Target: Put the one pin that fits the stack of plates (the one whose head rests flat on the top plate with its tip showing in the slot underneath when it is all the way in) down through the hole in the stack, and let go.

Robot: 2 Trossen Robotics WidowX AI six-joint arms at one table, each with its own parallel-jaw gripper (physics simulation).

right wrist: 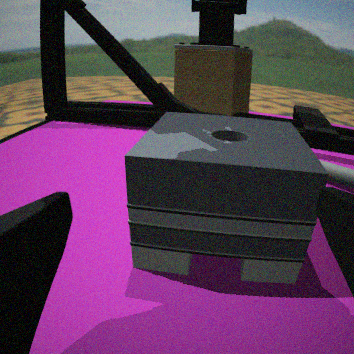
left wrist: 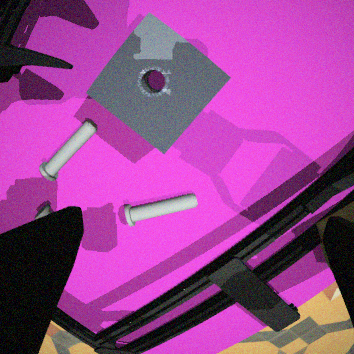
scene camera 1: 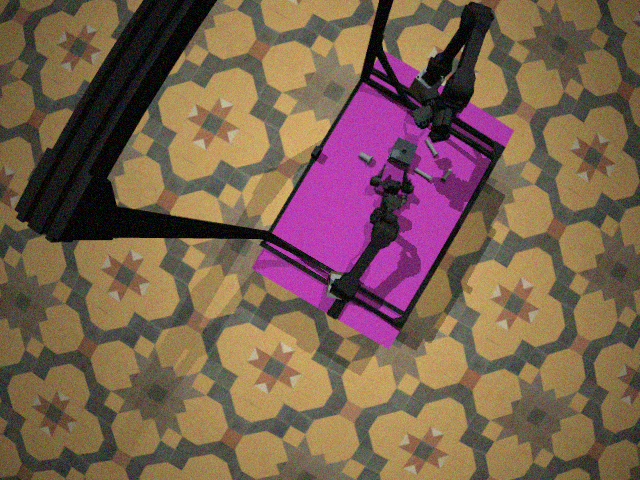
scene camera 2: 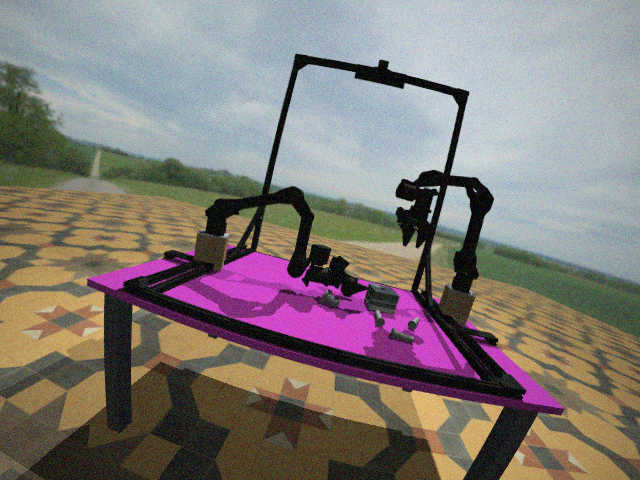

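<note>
The grey stack of plates (scene camera 1: 408,146) (scene camera 2: 382,297) (left wrist: 165,115) (right wrist: 225,187) stands with its hole empty and a slot underneath. A thick, short pin (scene camera 1: 365,157) (scene camera 2: 329,298) lies apart. A slim pin (scene camera 1: 423,174) (scene camera 2: 379,317) (left wrist: 68,150) lies by the stack; another slim pin (scene camera 1: 431,147) (scene camera 2: 413,323) (left wrist: 164,207) lies farther off. A fourth pin (scene camera 1: 446,175) (scene camera 2: 401,335) (left wrist: 44,211) is mostly hidden in the left wrist view. My right gripper (scene camera 1: 393,170) (scene camera 2: 356,285) (right wrist: 198,203) is open and low, facing the stack. My left gripper (scene camera 1: 432,125) (scene camera 2: 414,245) (left wrist: 208,226) is open, high above the table.
Black rails border the magenta table (scene camera 1: 320,206) (scene camera 2: 289,315). A black post (scene camera 1: 379,31) (scene camera 2: 455,134) rises near my left arm. In the right wrist view, the left arm's wooden base block (right wrist: 212,80) stands behind the stack, and part of a pin (right wrist: 340,172) shows at the right.
</note>
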